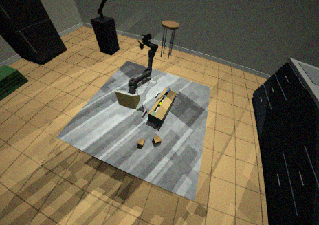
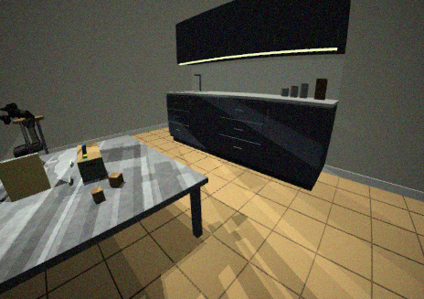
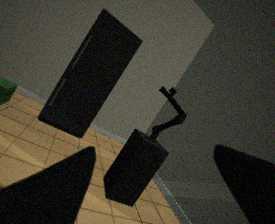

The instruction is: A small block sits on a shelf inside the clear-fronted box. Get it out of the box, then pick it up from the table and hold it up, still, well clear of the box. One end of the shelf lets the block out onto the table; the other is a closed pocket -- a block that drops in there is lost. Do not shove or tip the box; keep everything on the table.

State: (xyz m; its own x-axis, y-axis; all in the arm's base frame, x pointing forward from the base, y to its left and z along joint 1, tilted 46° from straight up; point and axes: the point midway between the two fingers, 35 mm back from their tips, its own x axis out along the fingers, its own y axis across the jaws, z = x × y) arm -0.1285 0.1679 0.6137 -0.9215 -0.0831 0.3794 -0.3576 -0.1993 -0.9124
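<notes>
Now: gripper tip 510 mm to the left of the box, 510 mm short of it and 370 mm above it.
</notes>
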